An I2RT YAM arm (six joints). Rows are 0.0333 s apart.
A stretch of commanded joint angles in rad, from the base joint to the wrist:
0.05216 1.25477 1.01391 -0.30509 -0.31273 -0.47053
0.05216 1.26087 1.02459 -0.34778 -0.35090 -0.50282
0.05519 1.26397 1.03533 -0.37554 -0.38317 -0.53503
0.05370 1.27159 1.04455 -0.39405 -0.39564 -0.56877
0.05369 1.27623 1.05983 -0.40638 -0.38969 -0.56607
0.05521 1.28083 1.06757 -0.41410 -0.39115 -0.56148
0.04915 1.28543 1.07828 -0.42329 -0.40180 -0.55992
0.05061 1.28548 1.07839 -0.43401 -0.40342 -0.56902
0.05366 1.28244 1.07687 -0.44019 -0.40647 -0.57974
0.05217 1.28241 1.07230 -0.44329 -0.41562 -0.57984
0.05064 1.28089 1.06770 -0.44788 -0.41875 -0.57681
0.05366 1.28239 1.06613 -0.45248 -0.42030 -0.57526
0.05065 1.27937 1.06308 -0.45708 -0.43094 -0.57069
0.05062 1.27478 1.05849 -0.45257 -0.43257 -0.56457
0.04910 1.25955 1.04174 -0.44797 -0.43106 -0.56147
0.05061 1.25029 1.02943 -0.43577 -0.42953 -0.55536
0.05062 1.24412 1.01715 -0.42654 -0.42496 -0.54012
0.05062 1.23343 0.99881 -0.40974 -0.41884 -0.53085
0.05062 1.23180 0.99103 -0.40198 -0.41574 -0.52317
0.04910 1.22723 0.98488 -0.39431 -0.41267 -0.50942
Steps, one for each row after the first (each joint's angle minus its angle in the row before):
0.00000 0.00610 0.01068 -0.04269 -0.03817 -0.03229
0.00303 0.00310 0.01074 -0.02776 -0.03227 -0.03221
-0.00149 0.00762 0.00922 -0.01851 -0.01247 -0.03374
-0.00001 0.00464 0.01528 -0.01233 0.00595 0.00270
0.00152 0.00460 0.00774 -0.00772 -0.00146 0.00459
-0.00606 0.00460 0.01071 -0.00919 -0.01065 0.00156
0.00146 0.00005 0.00011 -0.01072 -0.00162 -0.00910
0.00305 -0.00304 -0.00152 -0.00618 -0.00305 -0.01072
-0.00149 -0.00003 -0.00457 -0.00310 -0.00915 -0.00010
-0.00153 -0.00152 -0.00460 -0.00459 -0.00313 0.00303
0.00302 0.00150 -0.00157 -0.00460 -0.00155 0.00155
-0.00301 -0.00302 -0.00305 -0.00460 -0.01064 0.00457
-0.00003 -0.00459 -0.00459 0.00451 -0.00163 0.00612
-0.00152 -0.01523 -0.01675 0.00460 0.00151 0.00310
0.00151 -0.00926 -0.01231 0.01220 0.00153 0.00611
0.00001 -0.00617 -0.01228 0.00923 0.00457 0.01524
0.00000 -0.01069 -0.01834 0.01680 0.00612 0.00927
0.00000 -0.00163 -0.00778 0.00776 0.00310 0.00768
-0.00152 -0.00457 -0.00615 0.00767 0.00307 0.01375

